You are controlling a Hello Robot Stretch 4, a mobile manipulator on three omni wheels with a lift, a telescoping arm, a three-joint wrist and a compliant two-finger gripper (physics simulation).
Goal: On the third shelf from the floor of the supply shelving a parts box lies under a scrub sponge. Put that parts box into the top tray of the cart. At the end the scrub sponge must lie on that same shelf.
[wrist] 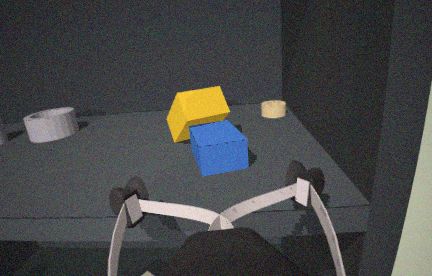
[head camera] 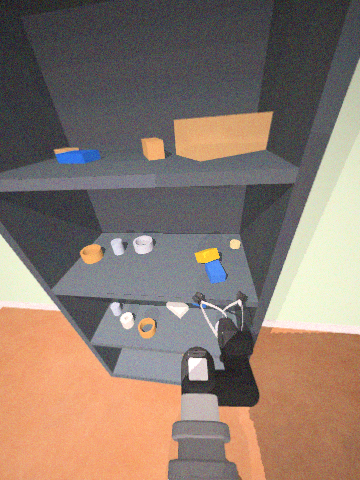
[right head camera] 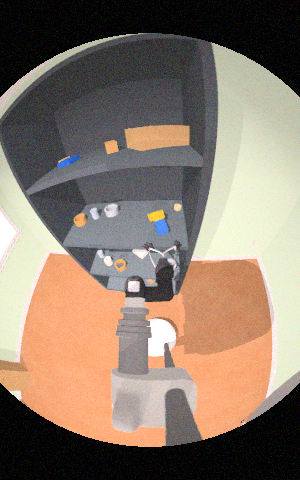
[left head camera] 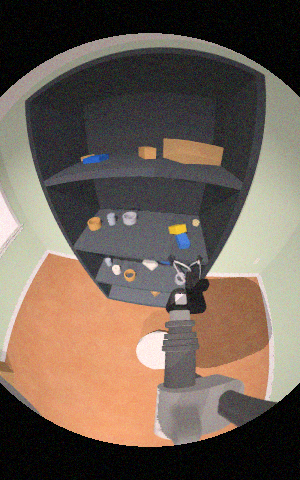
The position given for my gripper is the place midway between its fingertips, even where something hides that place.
Observation:
I see my gripper (wrist: 216, 184), a blue parts box (wrist: 218, 147), a yellow scrub sponge (wrist: 207, 105) and a dark grey supply shelving (head camera: 94, 82).
The dark grey supply shelving shows as well in the right head camera view (right head camera: 74, 111).

